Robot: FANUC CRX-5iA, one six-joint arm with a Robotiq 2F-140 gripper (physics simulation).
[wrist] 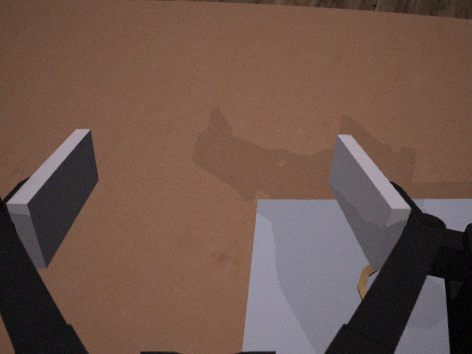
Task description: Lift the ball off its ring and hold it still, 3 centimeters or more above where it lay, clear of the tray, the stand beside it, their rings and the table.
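Places are measured from the arm's base along level axes (x ahead, y left, z up), in metres.
Pixels of known places: gripper, between the fingertips: (214, 157).
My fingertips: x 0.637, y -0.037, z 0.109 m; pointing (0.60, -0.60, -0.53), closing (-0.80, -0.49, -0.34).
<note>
Behind a point stands the place of what it marks.
My gripper (214, 157) {x 0.637, y -0.037, z 0.109 m} is open wide, with nothing between its two pale finger pads, one at the left and one at the right of the wrist view. A pale grey flat surface (263, 260) {x 0.620, y -0.010, z 0.003 m} lies at the lower right, partly behind the right finger; I cannot tell whether it is the tray or the stand. Part of a tan-yellow ring (362, 286) {x 0.548, y -0.024, z 0.012 m} shows on it, just beside the right finger, which hides the rest. The ball does not show in the wrist view.
The brown table top (150, 65) {x 0.903, y -0.174, z -0.046 m} spreads under and ahead of the fingers, with the gripper's shadow on it. The far table edge runs along the top, with a strip of wooden floor (400, 6) beyond it at the upper right.
</note>
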